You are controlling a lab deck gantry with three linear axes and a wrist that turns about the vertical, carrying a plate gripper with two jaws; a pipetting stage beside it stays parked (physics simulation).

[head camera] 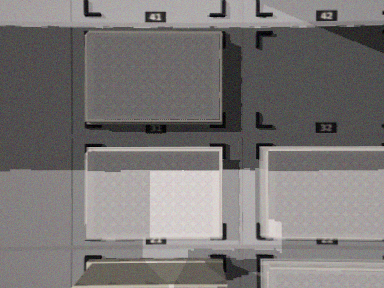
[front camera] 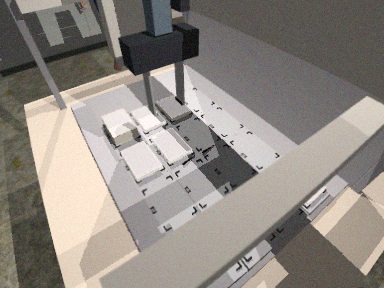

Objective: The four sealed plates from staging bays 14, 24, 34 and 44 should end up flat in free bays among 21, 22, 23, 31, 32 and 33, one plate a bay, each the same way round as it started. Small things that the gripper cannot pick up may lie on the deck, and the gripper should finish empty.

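Places are measured from the robot's base along level axes (x ahead, y left, z up), in millimetres.
Pixels of known places: gripper, fingertip midpoint: (front camera: 167, 107); robot's base at its link origin: (front camera: 103, 125).
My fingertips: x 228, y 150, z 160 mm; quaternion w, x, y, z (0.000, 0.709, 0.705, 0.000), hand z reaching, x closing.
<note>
For each thing: its top centre in the pictures, then the offset to it from my fingertips.
- pale plate at its top centre: (front camera: 298, 179) 214 mm left, 328 mm ahead, 131 mm down
- tall pale block at its top centre: (front camera: 118, 121) 107 mm right, 164 mm back, 118 mm down
- white plate at its top centre: (front camera: 140, 158) 107 mm right, 0 mm ahead, 146 mm down
Three flat sealed plates lie in the bays: one (front camera: 173, 109) (head camera: 153, 76) in shade in bay 31, one (front camera: 146, 118) (head camera: 185, 205) in bay 21, and one (front camera: 171, 145) (head camera: 325, 195) in bay 22, partly cut off in the head view. A pale plate (front camera: 316, 197) shows partly beyond the front beam, in the staging row; its bay label cannot be read. My gripper (front camera: 166, 107) is open and empty, its two jaws wide apart at the far end of the deck near the plates in bays 21 and 31. The jaws do not show in the head view.
A tall pale block (front camera: 120, 126) (head camera: 120, 275) stands beside bay 21, and another white plate (front camera: 142, 160) (head camera: 325, 277) lies beside bay 22. Thin dark strips (front camera: 208, 149) lie on the deck past bay 22. The thick front beam (front camera: 240, 200) hides much of the staging row.
</note>
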